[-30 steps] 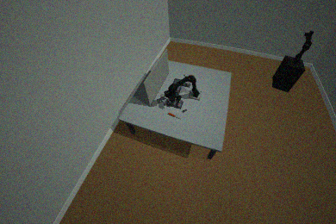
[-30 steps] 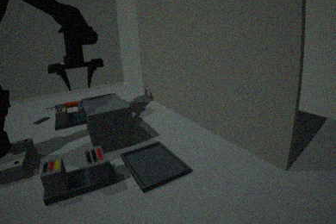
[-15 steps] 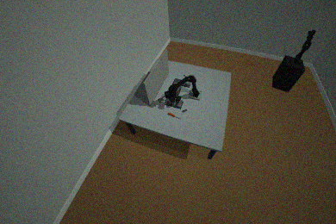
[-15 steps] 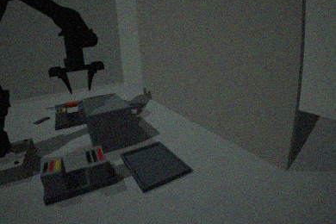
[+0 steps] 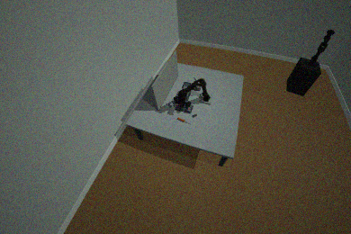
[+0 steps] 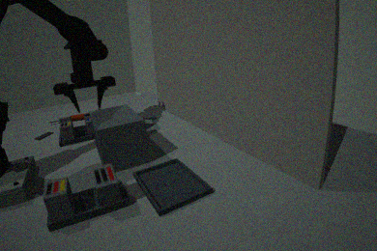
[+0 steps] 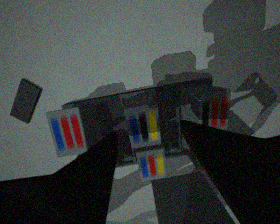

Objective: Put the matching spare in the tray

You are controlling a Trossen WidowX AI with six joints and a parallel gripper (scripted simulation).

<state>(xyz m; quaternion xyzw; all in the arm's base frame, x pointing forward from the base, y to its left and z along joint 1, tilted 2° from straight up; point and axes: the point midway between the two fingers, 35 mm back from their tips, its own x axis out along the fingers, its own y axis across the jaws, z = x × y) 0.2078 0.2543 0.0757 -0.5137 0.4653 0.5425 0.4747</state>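
My gripper tip is now 20 mm above the grey spare. From my gripper tip the other things lie so: tall grey panel 320 mm ahead, 190 mm to the right, 160 mm above; dark flat tray 390 mm to the right, 150 mm ahead, 60 mm below; grey mounted unit 210 mm to the right, 70 mm ahead, 10 mm below.
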